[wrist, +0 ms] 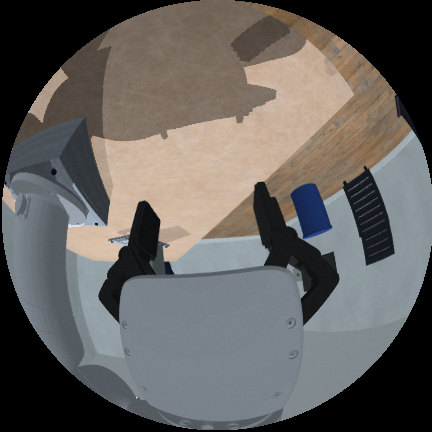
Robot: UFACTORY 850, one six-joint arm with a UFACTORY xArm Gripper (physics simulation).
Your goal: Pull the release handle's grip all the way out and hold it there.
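My gripper (200, 201) is open, with its two black fingers wide apart and the tabletop showing between them. The release handle's mount shows in part behind the left finger: edges of its light metal base plate (119, 240) stick out on both sides of that finger, and part of its grey housing (159, 262) shows just right of it. The yellow grip does not show in this view; the finger and the gripper body cover much of that area. The mount stands near the far edge of the tan tabletop (200, 160), apart from my fingertips.
The arm's dark grey base block (75, 160) and grey arm link (42, 270) stand at the left. Beyond the table, a blue barrel (311, 210) and a black slatted rack (361, 197) stand at the right. A small dark blue piece (169, 268) shows behind the gripper.
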